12 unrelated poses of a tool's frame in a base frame.
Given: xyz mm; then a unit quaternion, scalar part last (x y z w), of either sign.
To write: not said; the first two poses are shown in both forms.
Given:
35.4, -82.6, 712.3, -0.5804, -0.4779, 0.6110, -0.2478
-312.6, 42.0, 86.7, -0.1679, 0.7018, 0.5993, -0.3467
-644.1, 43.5, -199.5, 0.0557, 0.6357, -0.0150, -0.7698
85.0, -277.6, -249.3, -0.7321, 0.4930, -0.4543, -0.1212
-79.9, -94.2, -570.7, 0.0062, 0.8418, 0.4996, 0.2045
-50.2, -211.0, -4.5, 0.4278, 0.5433, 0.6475, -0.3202
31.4, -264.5, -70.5, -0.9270, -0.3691, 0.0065, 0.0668
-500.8, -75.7, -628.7, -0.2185, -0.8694, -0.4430, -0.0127
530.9, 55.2, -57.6, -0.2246, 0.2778, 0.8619, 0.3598
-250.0, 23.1, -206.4, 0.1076, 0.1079, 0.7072, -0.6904
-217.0, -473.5, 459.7, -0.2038, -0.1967, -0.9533, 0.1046
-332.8, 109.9, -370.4, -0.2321, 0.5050, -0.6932, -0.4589
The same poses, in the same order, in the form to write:
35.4, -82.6, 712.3, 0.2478, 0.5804, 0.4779, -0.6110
-312.6, 42.0, 86.7, 0.3467, 0.1679, -0.7018, -0.5993
-644.1, 43.5, -199.5, 0.7698, -0.0557, -0.6357, 0.0150
85.0, -277.6, -249.3, 0.1212, 0.7321, -0.4930, 0.4543
-79.9, -94.2, -570.7, 0.2045, 0.0062, 0.8418, 0.4996
-50.2, -211.0, -4.5, 0.3202, -0.4278, -0.5433, -0.6475
31.4, -264.5, -70.5, 0.0668, -0.9270, -0.3691, 0.0065
-500.8, -75.7, -628.7, 0.0127, 0.2185, 0.8694, 0.4430
530.9, 55.2, -57.6, 0.3598, -0.2246, 0.2778, 0.8619
-250.0, 23.1, -206.4, 0.6904, -0.1076, -0.1079, -0.7072
-217.0, -473.5, 459.7, 0.1046, -0.2038, -0.1967, -0.9533
-332.8, 109.9, -370.4, 0.4589, 0.2321, -0.5050, 0.6932

